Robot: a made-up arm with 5 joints. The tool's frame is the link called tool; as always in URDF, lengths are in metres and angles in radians. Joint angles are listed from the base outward.
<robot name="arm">
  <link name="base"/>
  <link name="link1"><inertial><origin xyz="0.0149 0.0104 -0.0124"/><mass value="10.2"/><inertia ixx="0.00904" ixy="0" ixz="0" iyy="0.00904" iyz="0" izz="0.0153"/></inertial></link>
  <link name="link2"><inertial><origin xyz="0.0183 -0.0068 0.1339"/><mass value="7.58"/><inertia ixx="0.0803" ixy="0" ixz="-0.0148" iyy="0.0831" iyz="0" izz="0.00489"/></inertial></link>
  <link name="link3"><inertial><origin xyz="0.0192 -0.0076 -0.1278"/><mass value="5.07"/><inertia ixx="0.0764" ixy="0" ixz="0.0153" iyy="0.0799" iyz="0" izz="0.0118"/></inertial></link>
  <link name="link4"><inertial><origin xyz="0.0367 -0.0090 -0.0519"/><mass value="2.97"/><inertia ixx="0.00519" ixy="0" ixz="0.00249" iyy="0.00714" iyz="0" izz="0.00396"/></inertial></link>
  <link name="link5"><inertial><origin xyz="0.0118 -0.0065 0.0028"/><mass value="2.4"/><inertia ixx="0.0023" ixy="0" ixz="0" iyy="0.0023" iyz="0" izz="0.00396"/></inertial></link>
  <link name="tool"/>
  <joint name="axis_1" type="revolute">
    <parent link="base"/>
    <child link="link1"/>
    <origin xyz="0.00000 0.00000 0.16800" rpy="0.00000 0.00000 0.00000"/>
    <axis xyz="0 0 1"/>
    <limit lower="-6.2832" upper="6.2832"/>
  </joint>
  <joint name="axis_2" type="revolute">
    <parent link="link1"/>
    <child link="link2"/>
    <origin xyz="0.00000 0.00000 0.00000" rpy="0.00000 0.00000 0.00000"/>
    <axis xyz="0 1 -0.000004"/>
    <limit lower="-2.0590" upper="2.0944"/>
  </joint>
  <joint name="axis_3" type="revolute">
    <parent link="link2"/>
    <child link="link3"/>
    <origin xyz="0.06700 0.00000 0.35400" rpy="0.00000 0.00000 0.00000"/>
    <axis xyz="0 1 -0.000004"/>
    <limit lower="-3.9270" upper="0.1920"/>
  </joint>
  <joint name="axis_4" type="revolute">
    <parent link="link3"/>
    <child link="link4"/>
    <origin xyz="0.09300 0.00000 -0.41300" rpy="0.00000 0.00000 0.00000"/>
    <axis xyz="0 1 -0.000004"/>
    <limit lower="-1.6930" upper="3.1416"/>
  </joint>
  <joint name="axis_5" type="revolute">
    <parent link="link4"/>
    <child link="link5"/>
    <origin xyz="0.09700 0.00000 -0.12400" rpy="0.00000 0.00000 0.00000"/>
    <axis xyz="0 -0.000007 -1"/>
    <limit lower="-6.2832" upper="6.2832"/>
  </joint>
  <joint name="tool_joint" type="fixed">
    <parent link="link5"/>
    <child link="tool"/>
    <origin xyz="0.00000 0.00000 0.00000" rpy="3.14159 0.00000 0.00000"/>
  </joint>
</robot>
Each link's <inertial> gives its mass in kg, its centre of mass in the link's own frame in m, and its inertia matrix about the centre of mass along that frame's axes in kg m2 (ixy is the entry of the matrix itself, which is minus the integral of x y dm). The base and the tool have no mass. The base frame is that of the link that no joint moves.
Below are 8 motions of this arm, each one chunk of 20 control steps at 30 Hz.
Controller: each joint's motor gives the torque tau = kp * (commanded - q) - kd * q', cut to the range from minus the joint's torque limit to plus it. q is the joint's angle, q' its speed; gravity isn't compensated. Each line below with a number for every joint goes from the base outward.
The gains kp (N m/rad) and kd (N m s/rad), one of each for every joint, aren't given. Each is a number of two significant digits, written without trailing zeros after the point. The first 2 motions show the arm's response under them.
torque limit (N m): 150 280 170 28 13
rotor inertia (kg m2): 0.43 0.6 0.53 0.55 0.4
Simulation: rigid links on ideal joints. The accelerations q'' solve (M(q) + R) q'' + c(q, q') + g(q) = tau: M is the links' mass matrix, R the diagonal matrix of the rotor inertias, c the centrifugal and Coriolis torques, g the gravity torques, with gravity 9.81 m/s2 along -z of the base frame. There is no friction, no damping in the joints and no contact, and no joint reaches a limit. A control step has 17 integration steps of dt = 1/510 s. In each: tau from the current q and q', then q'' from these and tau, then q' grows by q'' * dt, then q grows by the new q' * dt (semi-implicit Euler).
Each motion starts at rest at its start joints. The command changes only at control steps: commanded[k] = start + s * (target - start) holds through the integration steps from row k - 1 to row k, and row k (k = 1, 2, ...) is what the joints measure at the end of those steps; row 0 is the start. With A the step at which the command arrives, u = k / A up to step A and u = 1 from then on. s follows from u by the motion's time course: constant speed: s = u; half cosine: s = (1 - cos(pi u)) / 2; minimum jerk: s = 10 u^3 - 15 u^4 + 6 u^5; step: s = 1 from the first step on.
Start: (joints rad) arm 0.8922 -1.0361 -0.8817 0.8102 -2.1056
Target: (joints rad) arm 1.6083 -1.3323 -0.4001 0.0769 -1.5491
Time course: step
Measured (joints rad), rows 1 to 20:
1: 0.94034 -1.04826 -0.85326 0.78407 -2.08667
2: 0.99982 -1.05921 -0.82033 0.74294 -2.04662
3: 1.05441 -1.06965 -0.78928 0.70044 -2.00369
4: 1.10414 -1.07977 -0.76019 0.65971 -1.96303
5: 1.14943 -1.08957 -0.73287 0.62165 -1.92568
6: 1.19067 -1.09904 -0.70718 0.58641 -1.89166
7: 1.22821 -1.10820 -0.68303 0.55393 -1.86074
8: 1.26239 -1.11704 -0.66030 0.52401 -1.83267
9: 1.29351 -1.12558 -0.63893 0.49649 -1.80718
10: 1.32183 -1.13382 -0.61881 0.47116 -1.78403
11: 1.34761 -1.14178 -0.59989 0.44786 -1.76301
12: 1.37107 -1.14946 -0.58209 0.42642 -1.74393
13: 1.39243 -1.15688 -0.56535 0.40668 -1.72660
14: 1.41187 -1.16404 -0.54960 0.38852 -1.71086
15: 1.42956 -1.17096 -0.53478 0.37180 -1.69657
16: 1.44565 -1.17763 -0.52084 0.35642 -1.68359
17: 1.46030 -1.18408 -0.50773 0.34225 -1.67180
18: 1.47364 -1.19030 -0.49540 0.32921 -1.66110
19: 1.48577 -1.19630 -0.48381 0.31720 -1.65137
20: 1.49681 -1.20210 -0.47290 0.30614 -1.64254
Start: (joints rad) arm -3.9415 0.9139 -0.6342 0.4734 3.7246
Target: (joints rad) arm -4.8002 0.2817 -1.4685 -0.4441 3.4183
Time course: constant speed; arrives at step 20
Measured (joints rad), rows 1 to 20:
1: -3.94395 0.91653 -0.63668 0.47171 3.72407
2: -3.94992 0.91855 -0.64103 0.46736 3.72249
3: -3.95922 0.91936 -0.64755 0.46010 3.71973
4: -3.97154 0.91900 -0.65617 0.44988 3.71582
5: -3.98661 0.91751 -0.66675 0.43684 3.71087
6: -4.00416 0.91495 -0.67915 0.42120 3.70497
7: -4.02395 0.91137 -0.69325 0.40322 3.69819
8: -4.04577 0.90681 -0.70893 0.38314 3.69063
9: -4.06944 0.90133 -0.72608 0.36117 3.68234
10: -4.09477 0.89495 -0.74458 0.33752 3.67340
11: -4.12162 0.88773 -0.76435 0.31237 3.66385
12: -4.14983 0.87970 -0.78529 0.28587 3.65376
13: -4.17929 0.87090 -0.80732 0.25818 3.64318
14: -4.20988 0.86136 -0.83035 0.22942 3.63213
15: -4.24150 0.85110 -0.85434 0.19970 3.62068
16: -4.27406 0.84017 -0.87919 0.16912 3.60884
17: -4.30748 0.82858 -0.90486 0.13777 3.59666
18: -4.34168 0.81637 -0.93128 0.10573 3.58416
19: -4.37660 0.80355 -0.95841 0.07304 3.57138
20: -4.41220 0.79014 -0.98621 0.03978 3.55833
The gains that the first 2 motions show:
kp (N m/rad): 270 360 330 48 46
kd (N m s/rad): 98 320 180 20 17
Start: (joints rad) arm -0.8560 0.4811 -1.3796 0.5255 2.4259
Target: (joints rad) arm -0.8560 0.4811 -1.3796 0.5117 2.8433
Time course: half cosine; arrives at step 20
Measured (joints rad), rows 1 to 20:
1: -0.85601 0.48465 -1.37706 0.52642 2.42601
2: -0.85601 0.49012 -1.37238 0.53047 2.42657
3: -0.85601 0.49581 -1.36749 0.53623 2.42794
4: -0.85602 0.50139 -1.36279 0.54236 2.43047
5: -0.85602 0.50680 -1.35836 0.54824 2.43445
6: -0.85603 0.51201 -1.35421 0.55363 2.44011
7: -0.85604 0.51703 -1.35035 0.55847 2.44761
8: -0.85604 0.52186 -1.34675 0.56276 2.45704
9: -0.85605 0.52650 -1.34341 0.56654 2.46842
10: -0.85606 0.53097 -1.34030 0.56983 2.48168
11: -0.85606 0.53526 -1.33741 0.57269 2.49670
12: -0.85607 0.53939 -1.33473 0.57514 2.51331
13: -0.85607 0.54336 -1.33223 0.57724 2.53125
14: -0.85607 0.54719 -1.32992 0.57901 2.55024
15: -0.85607 0.55086 -1.32777 0.58050 2.56995
16: -0.85607 0.55440 -1.32578 0.58175 2.59001
17: -0.85606 0.55780 -1.32393 0.58278 2.61006
18: -0.85605 0.56108 -1.32221 0.58363 2.62970
19: -0.85605 0.56423 -1.32062 0.58433 2.64853
20: -0.85604 0.56726 -1.31915 0.58490 2.66619

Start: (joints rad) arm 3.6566 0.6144 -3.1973 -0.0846 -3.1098
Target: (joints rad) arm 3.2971 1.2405 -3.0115 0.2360 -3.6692
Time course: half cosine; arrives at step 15
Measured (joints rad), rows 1 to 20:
1: 3.65638 0.61708 -3.19727 -0.08620 -3.11008
2: 3.65546 0.62156 -3.19590 -0.08792 -3.11140
3: 3.65327 0.62720 -3.19391 -0.08844 -3.11460
4: 3.64933 0.63414 -3.19135 -0.08746 -3.12045
5: 3.64327 0.64266 -3.18812 -0.08476 -3.12954
6: 3.63491 0.65300 -3.18408 -0.08010 -3.14227
7: 3.62419 0.66532 -3.17913 -0.07329 -3.15878
8: 3.61118 0.67969 -3.17321 -0.06423 -3.17902
9: 3.59612 0.69606 -3.16633 -0.05292 -3.20269
10: 3.57932 0.71428 -3.15853 -0.03948 -3.22929
11: 3.56121 0.73411 -3.14992 -0.02413 -3.25815
12: 3.54226 0.75522 -3.14063 -0.00721 -3.28845
13: 3.52301 0.77720 -3.13087 0.01086 -3.31927
14: 3.50401 0.79959 -3.12084 0.02958 -3.34962
15: 3.48581 0.82190 -3.11079 0.04842 -3.37851
16: 3.46881 0.84377 -3.10095 0.06686 -3.40524
17: 3.45315 0.86504 -3.09147 0.08454 -3.42965
18: 3.43878 0.88569 -3.08239 0.10130 -3.45183
19: 3.42564 0.90570 -3.07370 0.11709 -3.47198
20: 3.41363 0.92508 -3.06541 0.13193 -3.49027

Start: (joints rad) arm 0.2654 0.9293 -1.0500 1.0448 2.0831
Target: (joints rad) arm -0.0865 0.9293 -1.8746 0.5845 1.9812
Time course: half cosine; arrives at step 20
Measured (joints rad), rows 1 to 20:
1: 0.26531 0.93318 -1.05004 1.04306 2.08296
2: 0.26485 0.93815 -1.04977 1.04019 2.08262
3: 0.26369 0.94308 -1.05071 1.03693 2.08208
4: 0.26154 0.94791 -1.05347 1.03297 2.08129
5: 0.25813 0.95261 -1.05844 1.02795 2.08016
6: 0.25330 0.95720 -1.06594 1.02158 2.07865
7: 0.24691 0.96167 -1.07618 1.01363 2.07670
8: 0.23891 0.96604 -1.08929 1.00397 2.07430
9: 0.22930 0.97030 -1.10528 0.99252 2.07144
10: 0.21814 0.97448 -1.12410 0.97931 2.06813
11: 0.20554 0.97856 -1.14559 0.96440 2.06439
12: 0.19165 0.98255 -1.16949 0.94795 2.06028
13: 0.17669 0.98645 -1.19550 0.93017 2.05585
14: 0.16087 0.99026 -1.22322 0.91132 2.05117
15: 0.14447 0.99397 -1.25221 0.89172 2.04632
16: 0.12776 0.99758 -1.28196 0.87171 2.04139
17: 0.11102 1.00107 -1.31196 0.85165 2.03646
18: 0.09457 1.00444 -1.34165 0.83194 2.03163
19: 0.07870 1.00768 -1.37049 0.81296 2.02700
20: 0.06370 1.01079 -1.39792 0.79509 2.02266

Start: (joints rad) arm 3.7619 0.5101 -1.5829 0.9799 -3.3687
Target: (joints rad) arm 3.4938 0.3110 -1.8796 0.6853 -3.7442
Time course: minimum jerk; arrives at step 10
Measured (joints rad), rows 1 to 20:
1: 3.76182 0.51365 -1.58035 0.98050 -3.36884
2: 3.76125 0.51912 -1.57620 0.98312 -3.36989
3: 3.75935 0.52437 -1.57325 0.98600 -3.37327
4: 3.75510 0.52869 -1.57271 0.98710 -3.38047
5: 3.74767 0.53172 -1.57518 0.98507 -3.39248
6: 3.73674 0.53331 -1.58072 0.97927 -3.40948
7: 3.72258 0.53358 -1.58888 0.96982 -3.43070
8: 3.70606 0.53278 -1.59880 0.95749 -3.45462
9: 3.68839 0.53130 -1.60944 0.94348 -3.47932
10: 3.67079 0.52954 -1.61996 0.92907 -3.50314
11: 3.65406 0.52773 -1.62996 0.91521 -3.52521
12: 3.63856 0.52596 -1.63936 0.90236 -3.54538
13: 3.62437 0.52427 -1.64817 0.89063 -3.56372
14: 3.61149 0.52264 -1.65641 0.88000 -3.58039
15: 3.59982 0.52108 -1.66412 0.87039 -3.59552
16: 3.58928 0.51960 -1.67134 0.86173 -3.60925
17: 3.57976 0.51818 -1.67810 0.85391 -3.62172
18: 3.57118 0.51682 -1.68442 0.84687 -3.63303
19: 3.56345 0.51552 -1.69034 0.84052 -3.64330
20: 3.55649 0.51428 -1.69588 0.83480 -3.65262

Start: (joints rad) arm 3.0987 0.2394 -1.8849 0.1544 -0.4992
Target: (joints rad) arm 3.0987 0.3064 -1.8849 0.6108 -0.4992
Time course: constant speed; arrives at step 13
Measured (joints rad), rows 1 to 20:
1: 3.09868 0.24189 -1.88216 0.15633 -0.49920
2: 3.09866 0.24652 -1.87747 0.16351 -0.49920
3: 3.09865 0.25179 -1.87244 0.17510 -0.49920
4: 3.09865 0.25729 -1.86747 0.18978 -0.49919
5: 3.09865 0.26290 -1.86268 0.20676 -0.49919
6: 3.09865 0.26857 -1.85812 0.22559 -0.49919
7: 3.09866 0.27427 -1.85379 0.24600 -0.49919
8: 3.09866 0.28000 -1.84969 0.26780 -0.49919
9: 3.09867 0.28575 -1.84579 0.29086 -0.49919
10: 3.09867 0.29153 -1.84211 0.31506 -0.49918
11: 3.09867 0.29732 -1.83861 0.34028 -0.49918
12: 3.09868 0.30313 -1.83530 0.36645 -0.49918
13: 3.09868 0.30896 -1.83217 0.39347 -0.49918
14: 3.09868 0.31471 -1.82909 0.42013 -0.49918
15: 3.09869 0.32034 -1.82611 0.44536 -0.49918
16: 3.09869 0.32581 -1.82327 0.46884 -0.49918
17: 3.09870 0.33111 -1.82058 0.49055 -0.49918
18: 3.09870 0.33624 -1.81804 0.51053 -0.49918
19: 3.09870 0.34120 -1.81566 0.52890 -0.49918
20: 3.09870 0.34598 -1.81343 0.54577 -0.49918

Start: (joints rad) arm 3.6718 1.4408 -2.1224 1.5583 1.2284
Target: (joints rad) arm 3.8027 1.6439 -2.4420 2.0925 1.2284
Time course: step
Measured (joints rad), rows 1 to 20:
1: 3.67572 1.45263 -2.13899 1.57613 1.22820
2: 3.68391 1.46604 -2.15398 1.60741 1.22774
3: 3.69362 1.47940 -2.16755 1.64161 1.22729
4: 3.70352 1.49240 -2.18015 1.67487 1.22687
5: 3.71299 1.50494 -2.19198 1.70592 1.22649
6: 3.72179 1.51701 -2.20311 1.73443 1.22613
7: 3.72983 1.52861 -2.21362 1.76042 1.22580
8: 3.73711 1.53975 -2.22353 1.78407 1.22550
9: 3.74369 1.55046 -2.23287 1.80555 1.22521
10: 3.74961 1.56075 -2.24170 1.82506 1.22494
11: 3.75494 1.57063 -2.25002 1.84277 1.22470
12: 3.75972 1.58012 -2.25787 1.85886 1.22447
13: 3.76403 1.58925 -2.26528 1.87345 1.22425
14: 3.76790 1.59801 -2.27226 1.88671 1.22405
15: 3.77137 1.60643 -2.27886 1.89874 1.22387
16: 3.77450 1.61452 -2.28508 1.90965 1.22370
17: 3.77731 1.62230 -2.29094 1.91956 1.22354
18: 3.77984 1.62976 -2.29648 1.92856 1.22339
19: 3.78211 1.63694 -2.30170 1.93672 1.22326
20: 3.78416 1.64383 -2.30663 1.94412 1.22313

